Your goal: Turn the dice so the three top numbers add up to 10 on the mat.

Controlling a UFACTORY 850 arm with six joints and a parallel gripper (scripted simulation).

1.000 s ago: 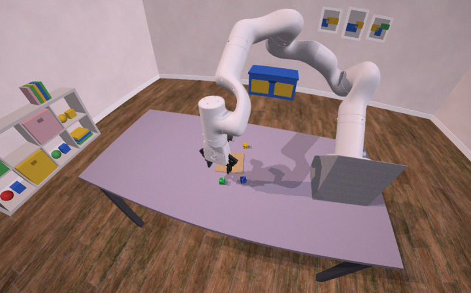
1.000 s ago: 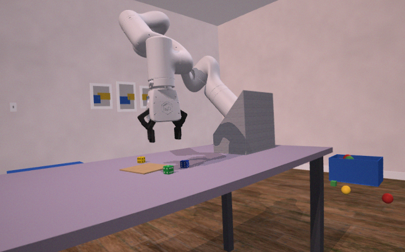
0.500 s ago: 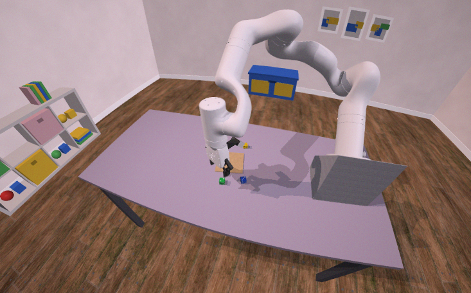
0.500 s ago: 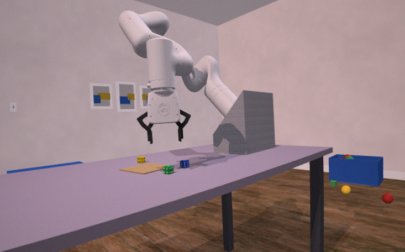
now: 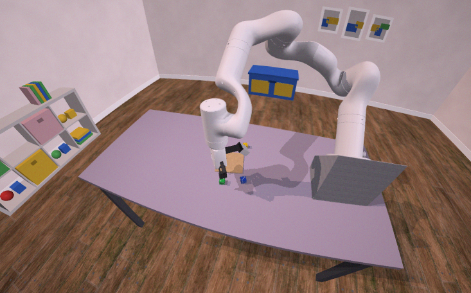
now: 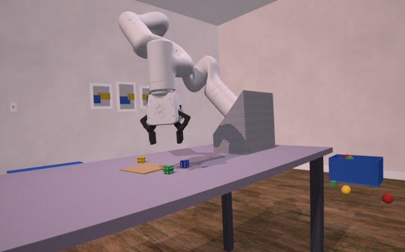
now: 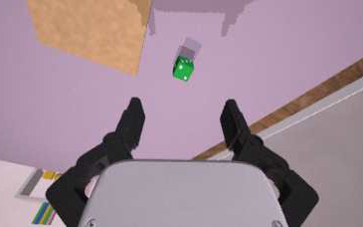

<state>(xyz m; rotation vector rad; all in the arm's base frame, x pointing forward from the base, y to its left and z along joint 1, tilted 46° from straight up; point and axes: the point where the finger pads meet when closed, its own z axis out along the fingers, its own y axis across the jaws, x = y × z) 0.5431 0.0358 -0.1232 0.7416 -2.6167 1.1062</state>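
Now: the green die 9 cm below my hand. From my hand the other things lie so: blue die 10 cm behind, 9 cm below, 3 cm to the right; tan mat 14 cm to the right, 10 cm below; yellow die 27 cm to the right, 9 cm below, 6 cm behind.
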